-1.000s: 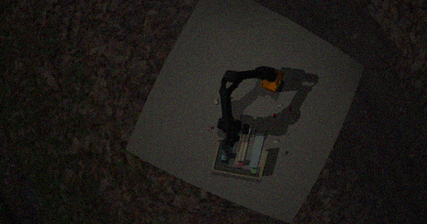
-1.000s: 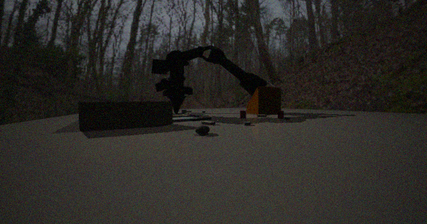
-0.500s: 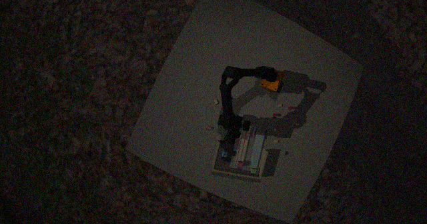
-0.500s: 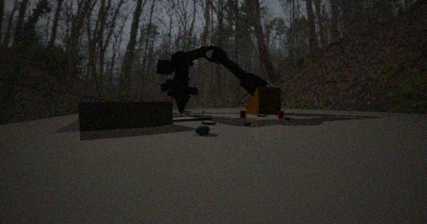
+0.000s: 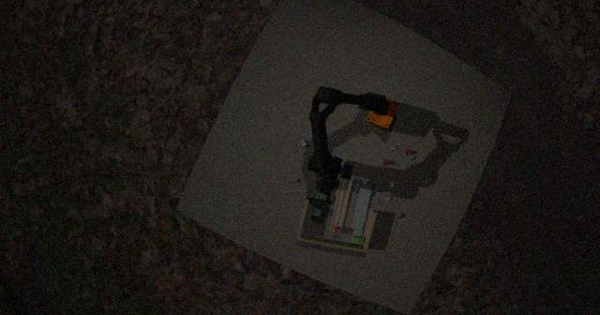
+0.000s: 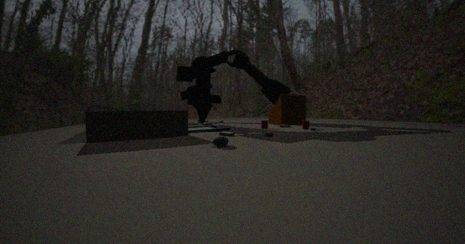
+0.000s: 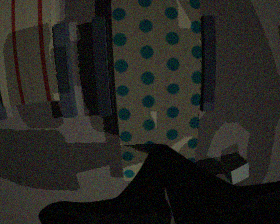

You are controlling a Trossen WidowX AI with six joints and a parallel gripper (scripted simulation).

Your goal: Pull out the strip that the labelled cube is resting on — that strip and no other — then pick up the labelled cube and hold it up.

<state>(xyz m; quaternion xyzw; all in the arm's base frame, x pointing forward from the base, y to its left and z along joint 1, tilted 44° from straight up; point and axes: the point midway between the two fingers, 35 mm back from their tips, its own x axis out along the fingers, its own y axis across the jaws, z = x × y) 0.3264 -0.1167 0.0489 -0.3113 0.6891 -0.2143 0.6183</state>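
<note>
My gripper tip is 14 cm short of the red-lined strip and 12 cm to the right of it. From my gripper tip the other things lie so: grey pebble (8 cm ahead, 41 cm to the left).
</note>
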